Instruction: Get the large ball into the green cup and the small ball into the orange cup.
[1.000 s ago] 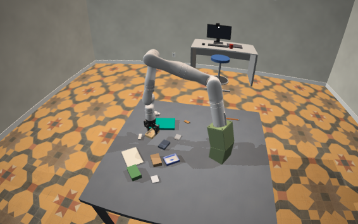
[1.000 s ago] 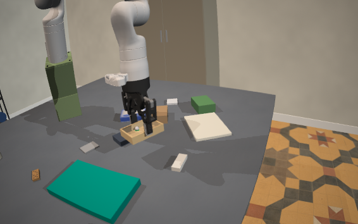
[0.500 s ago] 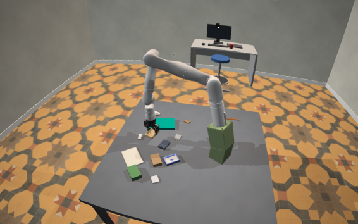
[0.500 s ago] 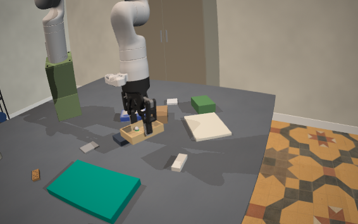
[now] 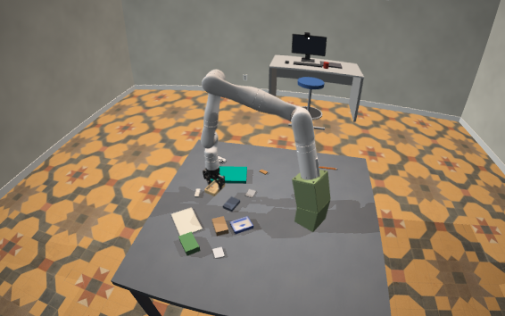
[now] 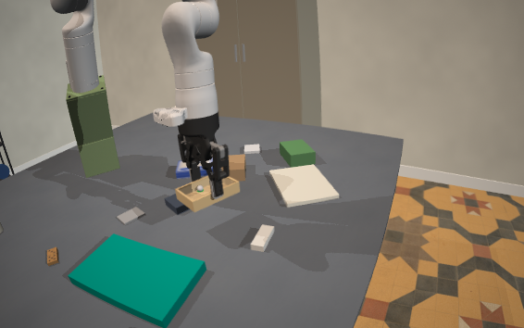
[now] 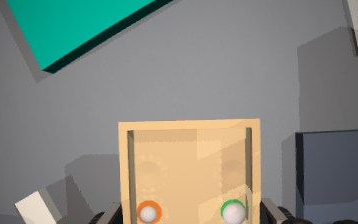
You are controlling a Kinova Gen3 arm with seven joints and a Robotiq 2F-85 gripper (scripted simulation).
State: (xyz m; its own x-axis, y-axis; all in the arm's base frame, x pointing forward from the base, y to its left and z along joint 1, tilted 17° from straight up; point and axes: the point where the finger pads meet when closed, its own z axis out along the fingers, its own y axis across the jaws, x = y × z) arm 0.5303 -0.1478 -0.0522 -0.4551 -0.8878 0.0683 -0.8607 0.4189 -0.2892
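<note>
My gripper is now 20 mm above the covered wooden puzzle. Also, from my hand: small white block 120 mm ahead, 20 mm to the right, 80 mm below; dark blue block 100 mm behind, 60 mm to the left, 80 mm below; grey tile 200 mm behind, 40 mm to the right, 90 mm below.
</note>
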